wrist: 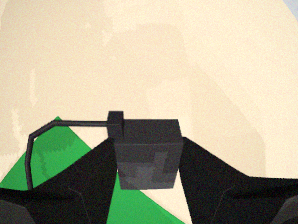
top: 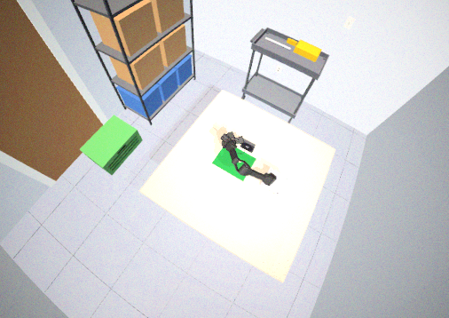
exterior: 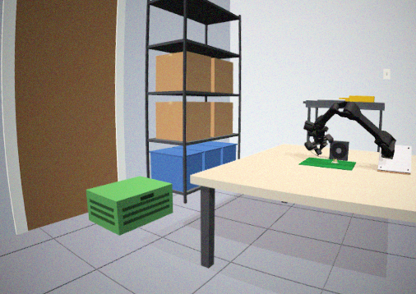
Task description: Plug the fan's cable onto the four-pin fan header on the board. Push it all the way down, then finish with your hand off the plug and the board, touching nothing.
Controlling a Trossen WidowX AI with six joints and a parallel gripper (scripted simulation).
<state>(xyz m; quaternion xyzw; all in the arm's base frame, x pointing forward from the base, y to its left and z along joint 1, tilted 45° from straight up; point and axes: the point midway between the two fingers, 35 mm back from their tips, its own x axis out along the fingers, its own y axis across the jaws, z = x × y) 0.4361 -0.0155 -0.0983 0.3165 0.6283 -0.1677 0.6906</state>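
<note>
Now: the dark grey fan plug 1 cm behind my gripper tip. The rest, counted from my gripper tip: black fan (13 cm behind, 3 cm to the right, 2 cm above); green board (13 cm to the left, 11 cm behind, 6 cm below).
</note>
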